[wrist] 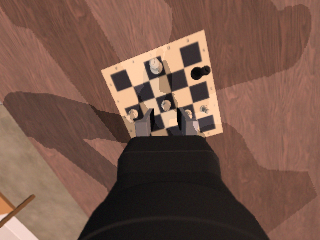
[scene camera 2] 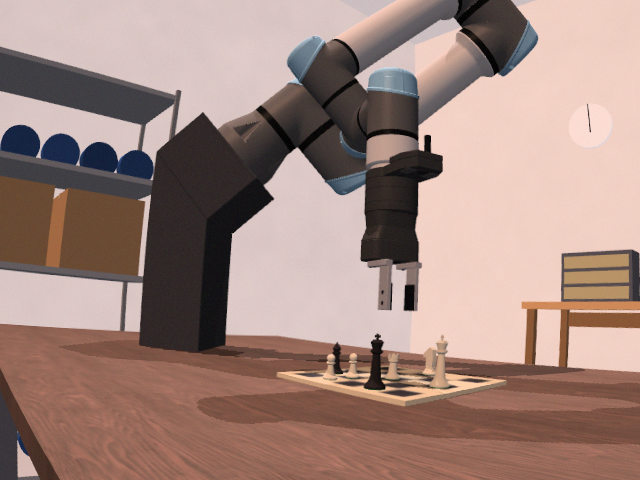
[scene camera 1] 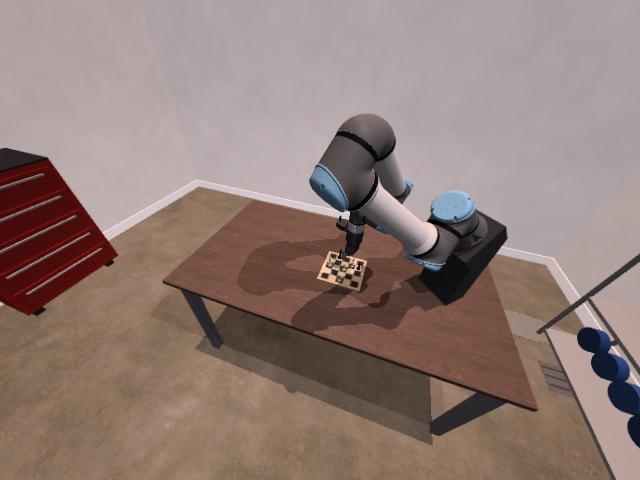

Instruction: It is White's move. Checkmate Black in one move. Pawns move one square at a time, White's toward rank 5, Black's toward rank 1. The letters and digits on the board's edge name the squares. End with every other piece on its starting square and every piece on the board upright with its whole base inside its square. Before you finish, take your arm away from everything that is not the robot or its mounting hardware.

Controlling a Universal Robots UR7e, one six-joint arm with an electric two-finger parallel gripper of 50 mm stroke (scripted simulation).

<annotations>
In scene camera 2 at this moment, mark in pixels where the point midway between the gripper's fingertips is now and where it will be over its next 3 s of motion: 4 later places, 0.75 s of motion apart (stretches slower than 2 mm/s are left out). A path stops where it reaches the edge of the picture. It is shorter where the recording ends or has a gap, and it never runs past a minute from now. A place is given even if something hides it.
The gripper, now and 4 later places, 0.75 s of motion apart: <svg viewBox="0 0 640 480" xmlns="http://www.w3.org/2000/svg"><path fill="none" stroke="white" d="M397 310L396 326L394 345L393 357L392 368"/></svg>
</annotations>
